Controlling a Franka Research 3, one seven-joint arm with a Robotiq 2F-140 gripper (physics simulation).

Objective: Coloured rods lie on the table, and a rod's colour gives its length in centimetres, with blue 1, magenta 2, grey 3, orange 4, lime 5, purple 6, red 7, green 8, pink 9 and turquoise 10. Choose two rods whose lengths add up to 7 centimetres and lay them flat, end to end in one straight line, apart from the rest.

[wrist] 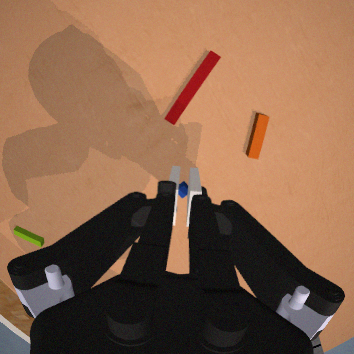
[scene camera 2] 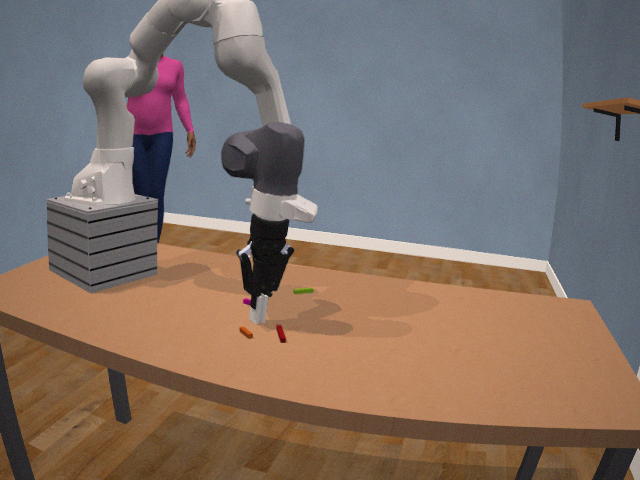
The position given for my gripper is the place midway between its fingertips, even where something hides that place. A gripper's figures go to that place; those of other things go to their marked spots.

My gripper [wrist: 183,180] is 22 cm from the lens. A red rod [wrist: 211,58]: 19 cm from the lens.
